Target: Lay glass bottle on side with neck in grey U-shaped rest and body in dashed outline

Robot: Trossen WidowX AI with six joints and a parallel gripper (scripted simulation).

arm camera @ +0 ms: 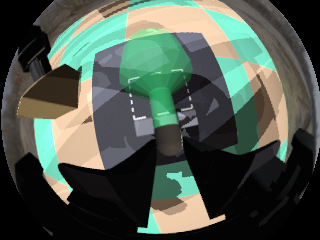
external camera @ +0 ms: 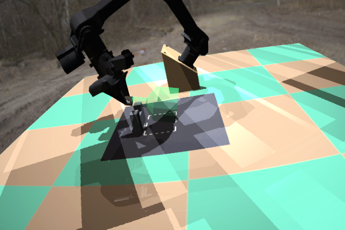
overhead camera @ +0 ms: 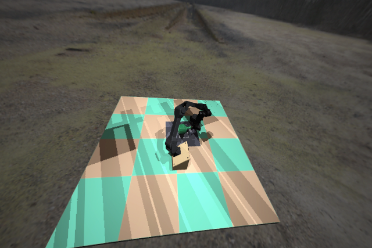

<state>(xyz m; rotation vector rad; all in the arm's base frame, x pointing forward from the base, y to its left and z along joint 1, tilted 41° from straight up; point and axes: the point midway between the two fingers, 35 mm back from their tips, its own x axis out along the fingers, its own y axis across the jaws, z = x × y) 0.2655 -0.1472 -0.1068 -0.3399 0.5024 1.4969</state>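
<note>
The green glass bottle is 5 cm to the left of my gripper tip and 1 cm below it. From my gripper tip the other things lie so: dark mat: 10 cm to the left, 8 cm below.
</note>
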